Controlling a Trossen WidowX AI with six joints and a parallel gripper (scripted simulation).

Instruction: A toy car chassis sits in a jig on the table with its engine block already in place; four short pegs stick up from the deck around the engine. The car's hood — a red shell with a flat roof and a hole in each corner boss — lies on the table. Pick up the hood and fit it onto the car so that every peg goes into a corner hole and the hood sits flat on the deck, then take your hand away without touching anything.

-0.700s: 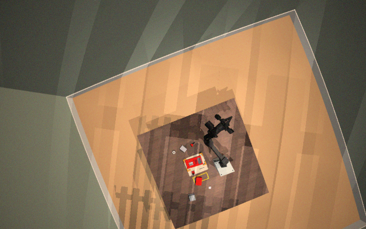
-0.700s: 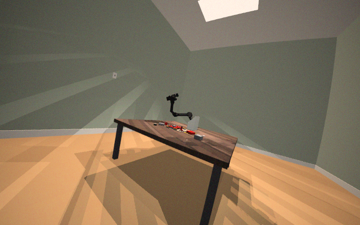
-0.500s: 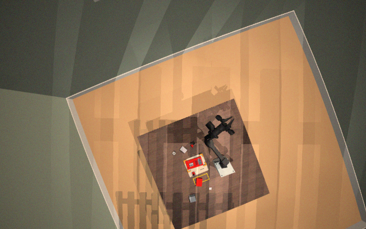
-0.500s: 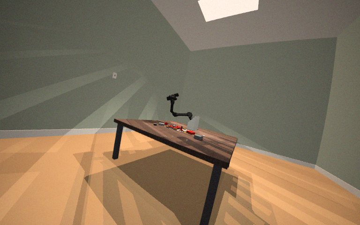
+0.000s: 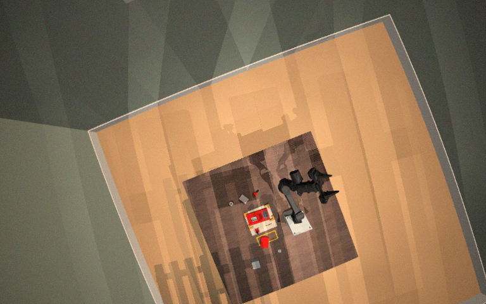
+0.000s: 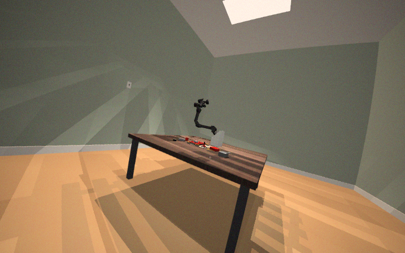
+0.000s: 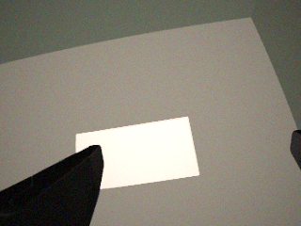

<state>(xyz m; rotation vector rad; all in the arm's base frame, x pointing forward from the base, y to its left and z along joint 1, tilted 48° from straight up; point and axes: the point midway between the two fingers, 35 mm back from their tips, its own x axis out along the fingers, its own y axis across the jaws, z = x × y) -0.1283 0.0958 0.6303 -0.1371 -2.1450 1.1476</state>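
Right now my gripper tip is 40 cm short of the red hood, 60 cm to the right of it and 66 cm above it. Also, from my gripper tip: jig 40 cm ahead, 38 cm to the left, 66 cm below.
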